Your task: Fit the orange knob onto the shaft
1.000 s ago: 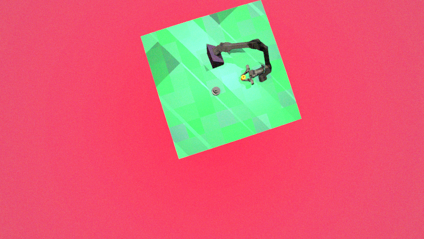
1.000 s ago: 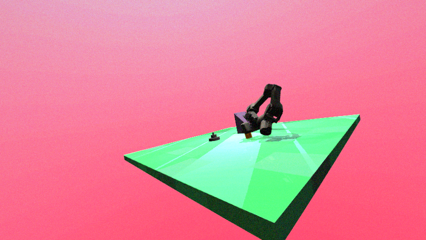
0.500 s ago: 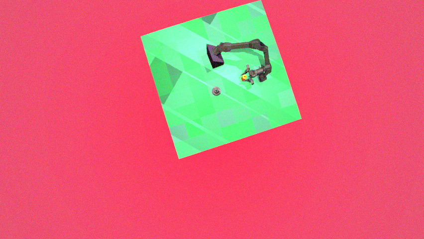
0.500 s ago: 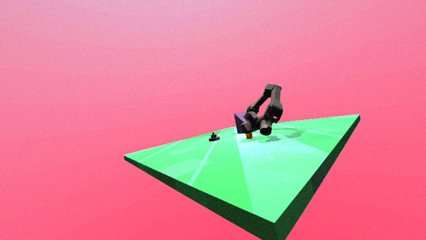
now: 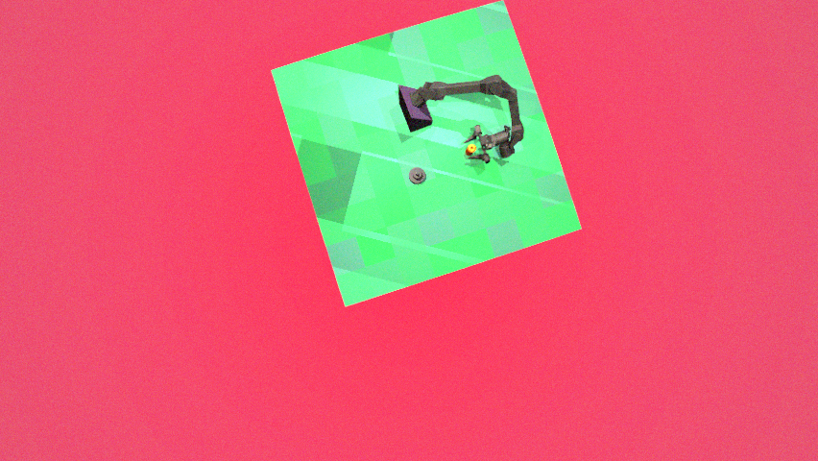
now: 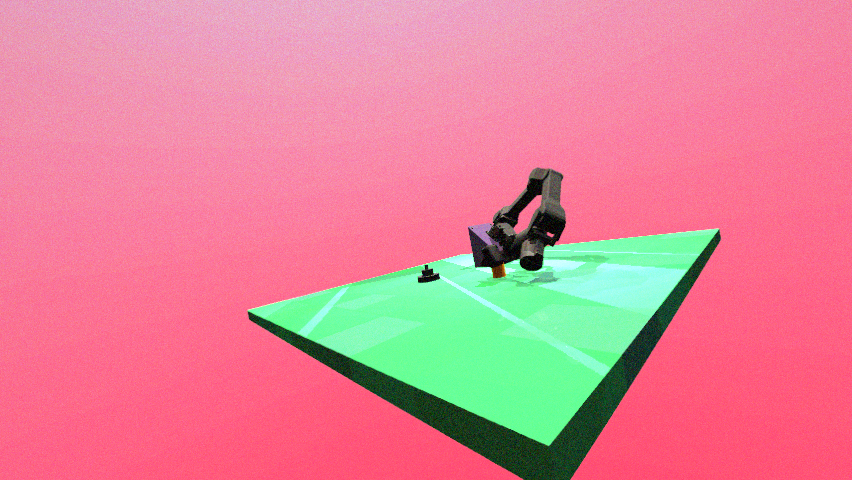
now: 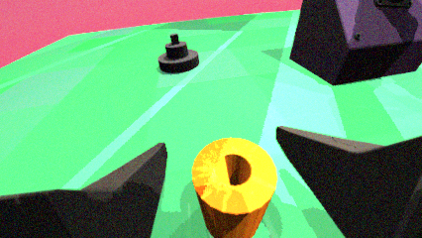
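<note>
Now: the orange knob 30 mm to the left of my gripper tip and 20 mm below it. Also, from my gripper tip: dark pedestal 270 mm to the right, 40 mm ahead, 20 mm below.
</note>
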